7 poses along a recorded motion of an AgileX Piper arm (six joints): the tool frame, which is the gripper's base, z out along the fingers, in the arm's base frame.
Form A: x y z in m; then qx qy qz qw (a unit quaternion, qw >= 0).
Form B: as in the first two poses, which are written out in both.
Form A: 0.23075 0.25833 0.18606 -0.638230 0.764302 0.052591 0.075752
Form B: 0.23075 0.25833 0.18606 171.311 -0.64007 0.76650 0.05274
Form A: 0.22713 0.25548 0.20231 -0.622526 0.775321 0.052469 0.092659
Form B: 0.22713 0.25548 0.20231 169.367 -0.62522 0.77867 0.05270
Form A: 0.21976 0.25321 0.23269 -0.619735 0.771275 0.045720 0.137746
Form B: 0.21976 0.25321 0.23269 164.165 -0.62570 0.77870 0.04616
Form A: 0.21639 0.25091 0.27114 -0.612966 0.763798 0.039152 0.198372
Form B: 0.21639 0.25091 0.27114 157.116 -0.62539 0.77929 0.03995
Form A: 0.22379 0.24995 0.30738 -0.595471 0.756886 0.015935 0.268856
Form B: 0.22379 0.24995 0.30738 148.808 -0.61823 0.78582 0.01654
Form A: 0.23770 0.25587 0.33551 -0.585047 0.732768 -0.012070 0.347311
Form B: 0.23770 0.25587 0.33551 139.354 -0.62388 0.78141 -0.01287
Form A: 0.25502 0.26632 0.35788 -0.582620 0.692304 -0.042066 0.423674
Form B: 0.25502 0.26632 0.35788 129.866 -0.64320 0.76429 -0.04644
